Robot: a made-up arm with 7 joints. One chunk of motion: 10 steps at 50 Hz.
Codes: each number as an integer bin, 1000 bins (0 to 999) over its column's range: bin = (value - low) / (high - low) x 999, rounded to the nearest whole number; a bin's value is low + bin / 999 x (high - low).
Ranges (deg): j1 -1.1..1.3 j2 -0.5..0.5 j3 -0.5..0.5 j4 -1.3..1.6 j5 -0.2..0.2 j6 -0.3..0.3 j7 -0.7..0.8
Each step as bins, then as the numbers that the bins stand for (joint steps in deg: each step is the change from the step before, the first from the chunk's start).
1 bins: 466 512 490 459 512 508 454
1 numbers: 0.020 0.013 -0.010 0.032 0.005 0.005 -0.018
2 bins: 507 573 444 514 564 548 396
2 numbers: 0.118 0.074 -0.056 0.192 0.026 0.029 -0.105
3 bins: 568 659 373 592 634 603 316
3 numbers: 0.265 0.160 -0.127 0.419 0.054 0.062 -0.226
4 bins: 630 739 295 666 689 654 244
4 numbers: 0.414 0.240 -0.205 0.633 0.076 0.093 -0.334
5 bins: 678 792 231 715 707 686 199
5 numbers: 0.529 0.293 -0.269 0.776 0.083 0.112 -0.401
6 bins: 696 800 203 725 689 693 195
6 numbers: 0.572 0.301 -0.297 0.805 0.076 0.116 -0.407
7 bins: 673 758 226 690 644 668 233
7 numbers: 0.517 0.259 -0.274 0.703 0.058 0.101 -0.350
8 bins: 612 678 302 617 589 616 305
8 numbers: 0.370 0.179 -0.198 0.491 0.036 0.070 -0.242
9 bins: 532 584 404 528 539 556 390
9 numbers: 0.178 0.085 -0.096 0.233 0.016 0.034 -0.114
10 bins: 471 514 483 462 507 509 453
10 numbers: 0.032 0.015 -0.017 0.041 0.003 0.006 -0.020
